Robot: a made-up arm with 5 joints.
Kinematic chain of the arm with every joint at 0, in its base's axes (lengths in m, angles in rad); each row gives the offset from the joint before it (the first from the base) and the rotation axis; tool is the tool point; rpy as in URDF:
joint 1: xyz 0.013 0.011 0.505 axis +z
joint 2: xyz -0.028 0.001 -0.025 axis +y
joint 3: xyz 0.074 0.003 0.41 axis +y
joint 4: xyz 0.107 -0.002 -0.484 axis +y
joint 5: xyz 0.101 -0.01 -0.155 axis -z
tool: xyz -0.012 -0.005 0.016 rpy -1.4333 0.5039 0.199
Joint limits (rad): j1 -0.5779..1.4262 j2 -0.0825..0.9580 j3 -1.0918..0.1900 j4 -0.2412..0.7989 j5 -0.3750..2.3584
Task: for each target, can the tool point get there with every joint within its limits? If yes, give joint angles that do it. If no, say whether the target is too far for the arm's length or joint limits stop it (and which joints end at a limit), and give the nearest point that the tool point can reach.
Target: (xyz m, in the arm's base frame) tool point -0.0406 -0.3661 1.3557
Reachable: no: joint limits stop it (at a limit: joint 1, joint 2, joint 3, joint 4, joint 5) | nearest point 0.5492 -0.3590 0.8755 | short by 0.761 m
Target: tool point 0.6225 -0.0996 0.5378
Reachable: yes | joints -0.1873 0.0511 -0.7154 -0.0774 2.1327
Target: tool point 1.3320 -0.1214 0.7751
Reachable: no: too far | nearest point 0.7581 -0.0638 0.6494 | short by 0.590 m
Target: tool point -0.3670 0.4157 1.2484
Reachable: no: joint limits stop it (at a limit: joint 1, joint 2, joint 3, joint 4, joint 5) | nearest point 0.1032 0.6582 0.8897 | short by 0.639 m
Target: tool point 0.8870 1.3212 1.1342
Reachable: no: too far | nearest point 0.4060 0.6001 0.7805 | short by 0.936 m
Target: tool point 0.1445 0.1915 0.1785
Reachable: yes | joints 0.9606 0.3631 -0.1689 0.2209 0.6782
